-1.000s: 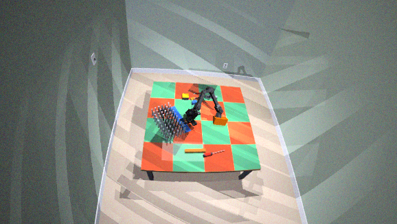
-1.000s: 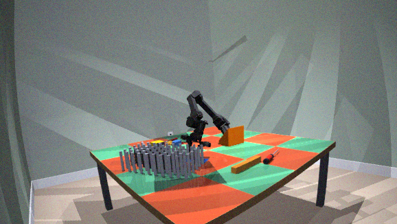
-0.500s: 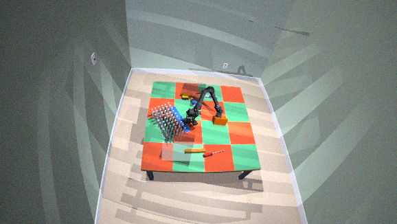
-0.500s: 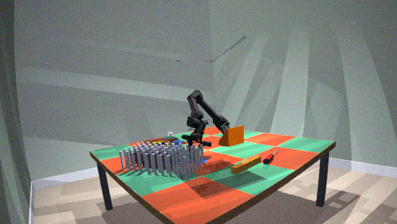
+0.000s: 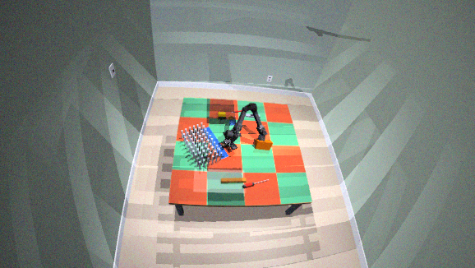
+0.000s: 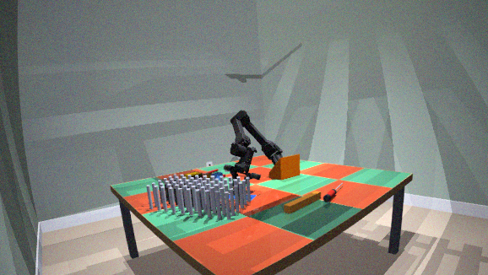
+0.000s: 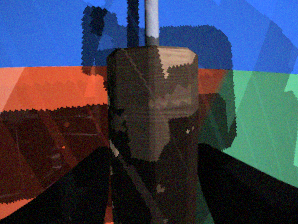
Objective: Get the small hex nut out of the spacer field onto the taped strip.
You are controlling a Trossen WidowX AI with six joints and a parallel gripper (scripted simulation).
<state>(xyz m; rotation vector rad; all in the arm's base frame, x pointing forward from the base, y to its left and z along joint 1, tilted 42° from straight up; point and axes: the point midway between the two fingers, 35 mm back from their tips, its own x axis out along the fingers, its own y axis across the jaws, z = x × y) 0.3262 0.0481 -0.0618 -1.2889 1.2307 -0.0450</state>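
Right now the blue taped strip is 120 mm ahead of my gripper tip, 20 mm to the right of it and 20 mm below it. Round my gripper tip: blue block 30 mm behind, 300 mm to the right; then orange level 110 mm behind, 370 mm to the left; then yellow block 90 mm ahead, 370 mm to the right.
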